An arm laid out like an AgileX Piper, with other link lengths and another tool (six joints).
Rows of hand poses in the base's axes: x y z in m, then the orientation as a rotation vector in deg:
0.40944, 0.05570, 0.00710, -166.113, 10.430, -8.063
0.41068, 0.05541, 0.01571, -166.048, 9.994, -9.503
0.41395, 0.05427, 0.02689, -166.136, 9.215, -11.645
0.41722, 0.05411, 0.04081, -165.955, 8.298, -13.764
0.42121, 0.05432, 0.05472, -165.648, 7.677, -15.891
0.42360, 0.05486, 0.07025, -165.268, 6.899, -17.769
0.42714, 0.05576, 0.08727, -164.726, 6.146, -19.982
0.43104, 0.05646, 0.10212, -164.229, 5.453, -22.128
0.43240, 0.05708, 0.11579, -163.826, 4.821, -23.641
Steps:
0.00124, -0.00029, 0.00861, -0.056, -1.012, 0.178
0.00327, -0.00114, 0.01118, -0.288, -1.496, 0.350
0.00327, -0.00016, 0.01392, -0.047, -1.515, 0.451
0.00399, 0.00021, 0.01391, 0.051, -1.510, 0.252
0.00239, 0.00054, 0.01553, 0.124, -1.365, 0.383
0.00354, 0.00090, 0.01702, 0.216, -1.608, 0.345
0.00390, 0.00070, 0.01485, 0.153, -1.556, 0.304
0.00136, 0.00062, 0.01367, 0.133, -1.118, 0.315

